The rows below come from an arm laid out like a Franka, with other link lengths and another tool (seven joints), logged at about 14 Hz.
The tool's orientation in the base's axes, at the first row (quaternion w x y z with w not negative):
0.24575 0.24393 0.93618 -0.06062
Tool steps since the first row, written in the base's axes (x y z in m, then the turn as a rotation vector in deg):
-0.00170 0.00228 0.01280 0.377 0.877 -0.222
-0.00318 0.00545 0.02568 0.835 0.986 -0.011
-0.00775 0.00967 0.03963 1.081 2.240 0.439
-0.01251 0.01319 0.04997 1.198 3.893 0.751
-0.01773 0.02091 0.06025 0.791 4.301 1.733
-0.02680 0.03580 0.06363 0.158 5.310 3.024
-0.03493 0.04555 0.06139 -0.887 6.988 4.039
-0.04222 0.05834 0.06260 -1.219 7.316 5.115
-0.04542 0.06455 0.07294 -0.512 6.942 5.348
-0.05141 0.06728 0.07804 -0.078 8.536 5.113
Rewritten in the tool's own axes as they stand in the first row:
-0.00400 0.00125 -0.01242 0.197 0.948 0.151
-0.00783 0.00338 -0.02503 -0.208 1.268 0.139
-0.00939 0.00493 -0.04015 -0.080 2.486 -0.440
-0.00933 0.00576 -0.05203 0.384 3.989 -1.048
-0.00710 0.01003 -0.06504 0.386 4.153 -2.174
0.00450 0.01864 -0.07537 0.666 4.735 -3.808
0.01594 0.02319 -0.07919 1.680 5.699 -5.534
0.02635 0.03083 -0.08637 1.545 5.831 -6.692
0.02637 0.03476 -0.09822 0.734 5.850 -6.503
0.02959 0.03427 -0.10588 1.200 7.452 -6.484

